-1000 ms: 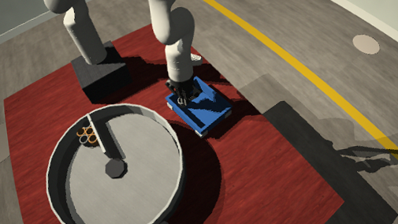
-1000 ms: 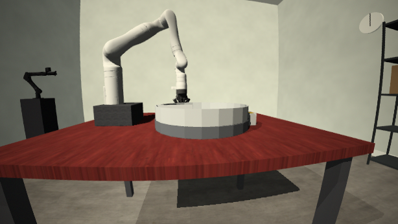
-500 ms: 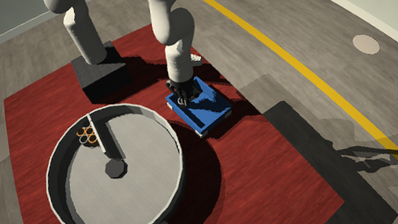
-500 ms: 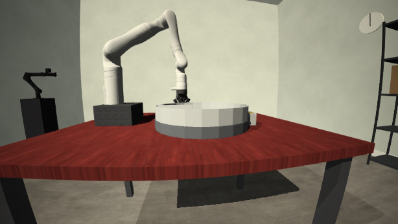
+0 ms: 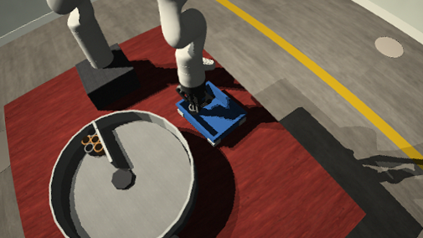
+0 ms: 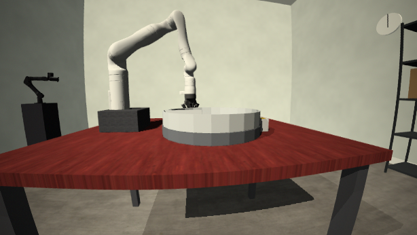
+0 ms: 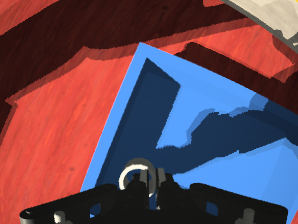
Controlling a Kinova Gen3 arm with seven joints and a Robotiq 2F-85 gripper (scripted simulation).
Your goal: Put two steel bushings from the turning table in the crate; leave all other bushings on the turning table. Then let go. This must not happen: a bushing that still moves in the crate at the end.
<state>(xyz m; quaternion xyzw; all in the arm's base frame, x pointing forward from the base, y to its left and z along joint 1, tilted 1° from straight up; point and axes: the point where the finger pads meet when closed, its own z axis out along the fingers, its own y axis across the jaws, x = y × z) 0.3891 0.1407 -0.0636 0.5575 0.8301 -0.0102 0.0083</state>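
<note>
My gripper is now 40 mm short of the blue crate, 30 mm to the right of it and 20 mm above it. The rest, counted from my hand: round turning table 50 mm ahead, 330 mm to the right, 10 mm above.
</note>
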